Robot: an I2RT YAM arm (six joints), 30 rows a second.
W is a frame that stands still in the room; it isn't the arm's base.
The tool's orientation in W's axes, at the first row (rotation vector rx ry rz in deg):
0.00 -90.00 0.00
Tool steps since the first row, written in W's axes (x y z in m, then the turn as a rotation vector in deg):
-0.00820 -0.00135 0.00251 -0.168 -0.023 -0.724
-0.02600 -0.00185 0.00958 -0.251 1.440 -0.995
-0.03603 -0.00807 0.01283 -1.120 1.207 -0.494
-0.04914 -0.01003 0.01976 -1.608 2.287 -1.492
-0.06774 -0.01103 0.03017 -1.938 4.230 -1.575
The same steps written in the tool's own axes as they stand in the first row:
0.00251 -0.00135 0.00820 -0.724 -0.023 0.168
0.00958 -0.00185 0.02600 -0.995 1.440 0.251
0.01283 -0.00807 0.03603 -0.494 1.207 1.120
0.01976 -0.01003 0.04914 -1.492 2.287 1.608
0.03017 -0.01103 0.06774 -1.575 4.230 1.938

